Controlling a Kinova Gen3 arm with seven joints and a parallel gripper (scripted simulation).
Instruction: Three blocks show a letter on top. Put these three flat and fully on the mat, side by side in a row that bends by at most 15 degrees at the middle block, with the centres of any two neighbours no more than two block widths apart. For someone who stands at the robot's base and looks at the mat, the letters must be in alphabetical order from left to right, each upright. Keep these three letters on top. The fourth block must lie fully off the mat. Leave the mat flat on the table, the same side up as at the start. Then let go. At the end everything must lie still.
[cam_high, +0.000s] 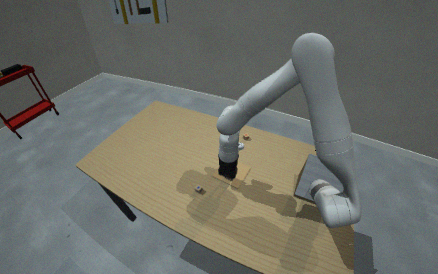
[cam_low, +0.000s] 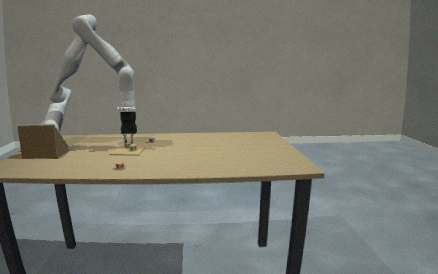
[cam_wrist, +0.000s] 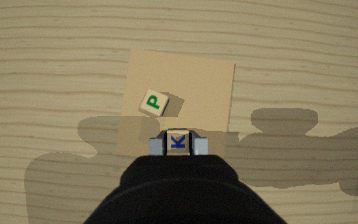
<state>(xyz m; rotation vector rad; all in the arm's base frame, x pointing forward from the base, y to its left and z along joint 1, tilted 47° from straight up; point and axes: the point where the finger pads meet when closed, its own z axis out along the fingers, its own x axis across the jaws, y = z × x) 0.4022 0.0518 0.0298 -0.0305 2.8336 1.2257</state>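
The blue K block lies 10 mm below my hand. The rest, counted from my hand: tan mat: 40 mm to the right, 20 mm below; then green P block: 30 mm ahead, 40 mm to the right, 10 mm below; then blue R block: 100 mm ahead, 120 mm to the left, 10 mm below.
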